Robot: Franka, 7 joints.
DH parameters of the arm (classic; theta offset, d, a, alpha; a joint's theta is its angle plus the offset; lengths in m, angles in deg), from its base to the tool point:
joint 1: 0 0.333 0 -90
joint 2: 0 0 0 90
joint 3: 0 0.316 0.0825 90
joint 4: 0 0 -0.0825 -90
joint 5: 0 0.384 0 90
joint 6: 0 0 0.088 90
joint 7: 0 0.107 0 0
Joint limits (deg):
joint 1: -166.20..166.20
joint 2: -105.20..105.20
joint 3: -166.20..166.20
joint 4: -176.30..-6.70
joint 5: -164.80..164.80
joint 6: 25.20..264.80
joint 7: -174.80..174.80
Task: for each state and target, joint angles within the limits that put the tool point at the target. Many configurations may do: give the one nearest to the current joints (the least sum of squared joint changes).
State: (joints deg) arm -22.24 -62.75 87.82 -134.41 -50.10 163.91 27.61
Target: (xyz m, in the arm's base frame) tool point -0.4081 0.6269 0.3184
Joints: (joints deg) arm -8.47 -71.85 102.26 -87.32 -45.60 168.04 27.61
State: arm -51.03 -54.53 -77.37 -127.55 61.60 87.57 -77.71
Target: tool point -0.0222 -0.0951 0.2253
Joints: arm -56.62 -17.81 -91.80 -176.30 15.07 73.22 -77.71
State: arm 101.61 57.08 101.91 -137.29 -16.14 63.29 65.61
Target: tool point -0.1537 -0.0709 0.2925
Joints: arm 96.46 56.28 100.31 -161.26 -13.73 51.58 65.61
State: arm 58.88 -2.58 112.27 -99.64 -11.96 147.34 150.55
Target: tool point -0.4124 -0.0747 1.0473
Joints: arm 69.30 6.00 127.73 -58.82 -12.42 157.58 150.55
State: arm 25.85 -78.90 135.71 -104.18 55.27 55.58 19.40
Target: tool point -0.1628 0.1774 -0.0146
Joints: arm 19.12 -88.49 133.25 -124.46 48.49 53.98 19.40
